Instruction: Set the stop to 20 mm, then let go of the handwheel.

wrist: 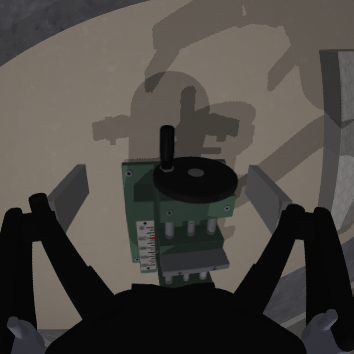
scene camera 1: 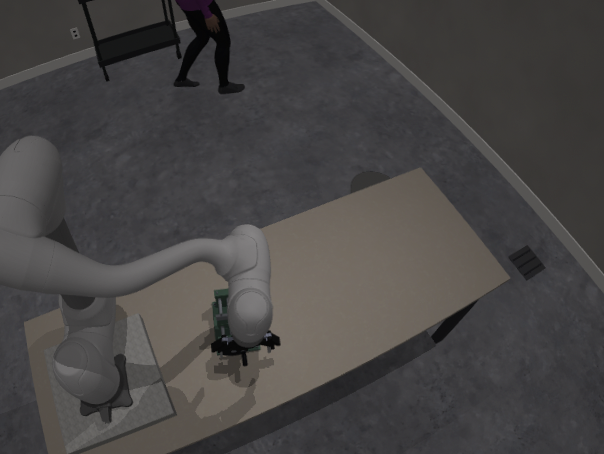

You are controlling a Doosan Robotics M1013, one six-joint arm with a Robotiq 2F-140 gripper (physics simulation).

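Frame: origin at the arm's base, x ahead, y left, z up, level; millimetres.
Where they show: gripper, fingertip midpoint: (wrist: pixel 167 178) (scene camera 1: pixel 244 351); arm's base at its link origin: (scene camera 1: pixel 103 385).
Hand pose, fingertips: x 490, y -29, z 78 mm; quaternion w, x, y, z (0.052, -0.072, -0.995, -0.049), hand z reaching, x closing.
Note:
Things, the pixels of their top centre, and the offset from my fingertips. "spot": a spot on its surface instead. Level surfaces: height alone.
- black handwheel at a spot on its surface: (wrist: pixel 215 181) spot: dx -52, dy +32, dz -32 mm
- grey stop block at its top centre: (wrist: pixel 193 271) (scene camera 1: pixel 229 314) dx -14, dy +136, dz -3 mm
- white scale at a spot on its surface: (wrist: pixel 145 255) spot: dx +46, dy +166, dz -72 mm
- red pointer mark at a spot on its surface: (wrist: pixel 154 238) spot: dx +26, dy +131, dz -69 mm
- wooden table at its surface level: dz -127 mm
The black handwheel (wrist: pixel 215 181) with its upright crank handle (wrist: pixel 167 145) sits at the end of the green stop unit (scene camera 1: pixel 220 314) (wrist: pixel 134 200). The grey stop block (wrist: pixel 195 261) sits across the rods below the wheel in the wrist view. A white scale (wrist: pixel 145 255) runs along the unit's left side, with a red pointer mark (wrist: pixel 154 238) at its edge; its numbers are too small to read. My gripper (scene camera 1: pixel 245 345) (wrist: pixel 167 178) is wide open, one finger on each side of the handwheel, both apart from it. The wheel is hidden or unclear in the scene view.
The unit stands on the wooden table (scene camera 1: pixel 370 260) (wrist: pixel 80 110). The arm's base stands on a pale plate (scene camera 1: pixel 145 350) at the table's left end. A dark cart (scene camera 1: pixel 135 44) and a person (scene camera 1: pixel 222 50) are on the floor beyond the table.

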